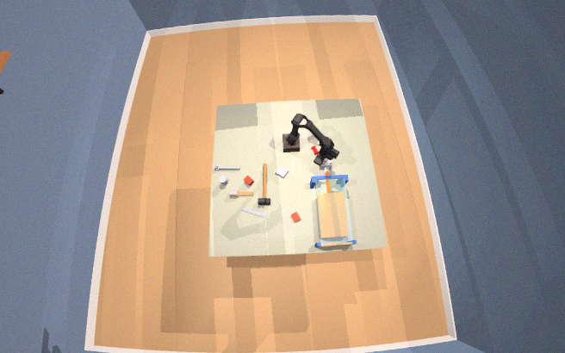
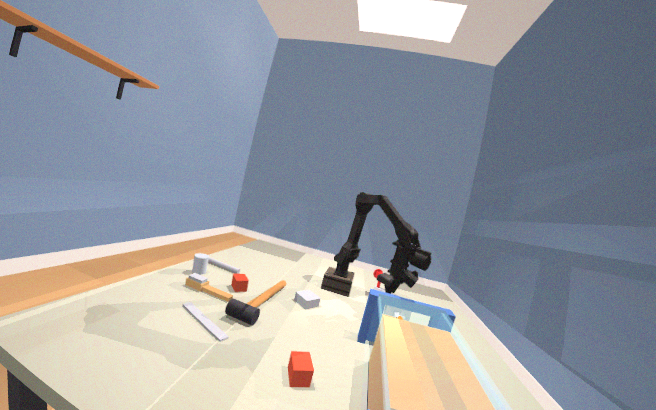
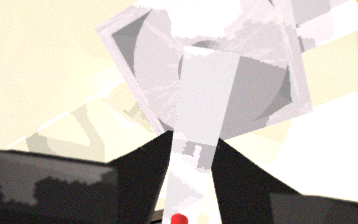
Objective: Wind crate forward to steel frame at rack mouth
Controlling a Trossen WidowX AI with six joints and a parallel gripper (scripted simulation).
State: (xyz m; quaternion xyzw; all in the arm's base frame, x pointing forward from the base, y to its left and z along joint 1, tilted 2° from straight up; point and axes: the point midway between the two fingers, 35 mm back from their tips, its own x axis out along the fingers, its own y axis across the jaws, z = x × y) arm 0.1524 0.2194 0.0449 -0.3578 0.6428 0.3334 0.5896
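The crank arm is 2 cm to the right of my gripper tip, 2 cm above it and 1 cm behind it. The rest, counted from my gripper tip: blue steel frame (18 cm ahead, 4 cm to the left, 2 cm above); then white hand winch (6 cm below, 3 cm to the left, 1 cm ahead); then red knob (5 cm to the right, 5 cm above, 3 cm behind).
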